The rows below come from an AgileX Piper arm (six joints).
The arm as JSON. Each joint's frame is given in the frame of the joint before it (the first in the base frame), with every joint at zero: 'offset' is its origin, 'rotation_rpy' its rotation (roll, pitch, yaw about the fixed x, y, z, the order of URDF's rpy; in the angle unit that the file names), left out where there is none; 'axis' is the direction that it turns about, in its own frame. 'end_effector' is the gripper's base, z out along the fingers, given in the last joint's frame.
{
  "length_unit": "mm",
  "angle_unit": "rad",
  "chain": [
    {
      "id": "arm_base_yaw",
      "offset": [
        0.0,
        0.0,
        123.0
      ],
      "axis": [
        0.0,
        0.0,
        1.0
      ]
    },
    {
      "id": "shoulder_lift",
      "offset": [
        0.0,
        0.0,
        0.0
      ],
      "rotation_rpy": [
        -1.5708,
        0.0,
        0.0
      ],
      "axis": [
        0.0,
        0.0,
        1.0
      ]
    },
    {
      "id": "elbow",
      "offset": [
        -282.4,
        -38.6,
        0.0
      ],
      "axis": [
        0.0,
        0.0,
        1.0
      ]
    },
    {
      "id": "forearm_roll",
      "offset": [
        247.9,
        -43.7,
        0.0
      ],
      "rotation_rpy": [
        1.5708,
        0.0,
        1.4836
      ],
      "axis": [
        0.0,
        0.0,
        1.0
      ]
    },
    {
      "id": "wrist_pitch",
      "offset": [
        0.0,
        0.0,
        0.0
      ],
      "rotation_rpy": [
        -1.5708,
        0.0,
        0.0
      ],
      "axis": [
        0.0,
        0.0,
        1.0
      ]
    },
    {
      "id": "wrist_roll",
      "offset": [
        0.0,
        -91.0,
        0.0
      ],
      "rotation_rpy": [
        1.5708,
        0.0,
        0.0
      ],
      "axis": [
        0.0,
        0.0,
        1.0
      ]
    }
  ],
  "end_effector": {
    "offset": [
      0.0,
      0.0,
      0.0
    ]
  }
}
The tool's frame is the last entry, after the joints.
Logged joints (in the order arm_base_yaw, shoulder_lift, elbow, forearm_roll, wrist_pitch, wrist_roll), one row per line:
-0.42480 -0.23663 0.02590 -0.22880 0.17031 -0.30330
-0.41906 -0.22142 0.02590 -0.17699 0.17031 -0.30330
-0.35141 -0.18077 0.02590 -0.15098 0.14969 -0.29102
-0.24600 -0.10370 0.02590 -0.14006 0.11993 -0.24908
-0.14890 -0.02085 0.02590 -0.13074 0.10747 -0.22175
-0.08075 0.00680 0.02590 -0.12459 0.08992 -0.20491
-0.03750 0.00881 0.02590 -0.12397 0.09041 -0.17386
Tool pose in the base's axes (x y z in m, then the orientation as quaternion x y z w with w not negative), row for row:
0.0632 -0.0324 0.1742 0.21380 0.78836 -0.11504 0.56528
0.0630 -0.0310 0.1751 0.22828 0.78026 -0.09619 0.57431
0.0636 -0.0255 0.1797 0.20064 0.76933 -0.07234 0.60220
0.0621 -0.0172 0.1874 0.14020 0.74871 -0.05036 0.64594
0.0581 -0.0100 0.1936 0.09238 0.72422 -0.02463 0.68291
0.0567 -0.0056 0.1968 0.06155 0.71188 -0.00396 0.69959
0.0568 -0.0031 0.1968 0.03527 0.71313 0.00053 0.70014
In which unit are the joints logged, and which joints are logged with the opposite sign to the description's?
The joints are logged in radians. Opposite sign: shoulder_lift, wrist_roll.
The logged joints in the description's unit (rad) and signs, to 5 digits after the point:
-0.42480 0.23663 0.02590 -0.22880 0.17031 0.30330
-0.41906 0.22142 0.02590 -0.17699 0.17031 0.30330
-0.35141 0.18077 0.02590 -0.15098 0.14969 0.29102
-0.24600 0.10370 0.02590 -0.14006 0.11993 0.24908
-0.14890 0.02085 0.02590 -0.13074 0.10747 0.22175
-0.08075 -0.00680 0.02590 -0.12459 0.08992 0.20491
-0.03750 -0.00881 0.02590 -0.12397 0.09041 0.17386

